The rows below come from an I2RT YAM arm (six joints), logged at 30 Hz.
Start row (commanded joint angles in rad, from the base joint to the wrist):
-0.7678, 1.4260, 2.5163, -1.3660, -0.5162, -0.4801
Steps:
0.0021, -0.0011, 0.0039, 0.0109, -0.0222, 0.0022
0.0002, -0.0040, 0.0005, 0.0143, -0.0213, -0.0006
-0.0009, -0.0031, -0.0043, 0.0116, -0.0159, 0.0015
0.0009, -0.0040, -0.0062, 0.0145, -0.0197, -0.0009
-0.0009, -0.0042, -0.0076, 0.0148, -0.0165, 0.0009
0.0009, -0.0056, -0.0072, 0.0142, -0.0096, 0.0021
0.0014, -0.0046, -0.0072, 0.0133, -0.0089, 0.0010
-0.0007, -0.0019, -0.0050, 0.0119, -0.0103, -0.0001
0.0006, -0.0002, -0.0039, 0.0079, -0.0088, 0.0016
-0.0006, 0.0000, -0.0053, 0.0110, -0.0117, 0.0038
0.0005, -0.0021, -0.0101, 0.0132, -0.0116, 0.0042
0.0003, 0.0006, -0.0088, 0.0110, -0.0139, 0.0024
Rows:
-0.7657, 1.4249, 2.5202, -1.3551, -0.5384, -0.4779
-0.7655, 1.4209, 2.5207, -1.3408, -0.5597, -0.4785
-0.7664, 1.4178, 2.5164, -1.3292, -0.5756, -0.4770
-0.7655, 1.4138, 2.5102, -1.3147, -0.5953, -0.4779
-0.7664, 1.4096, 2.5026, -1.2999, -0.6118, -0.4770
-0.7655, 1.4040, 2.4954, -1.2857, -0.6214, -0.4749
-0.7641, 1.3994, 2.4882, -1.2724, -0.6303, -0.4739
-0.7648, 1.3975, 2.4832, -1.2605, -0.6406, -0.4740
-0.7642, 1.3973, 2.4793, -1.2526, -0.6494, -0.4724
-0.7648, 1.3973, 2.4740, -1.2416, -0.6611, -0.4686
-0.7643, 1.3952, 2.4639, -1.2284, -0.6727, -0.4644
-0.7640, 1.3958, 2.4551, -1.2174, -0.6866, -0.4620

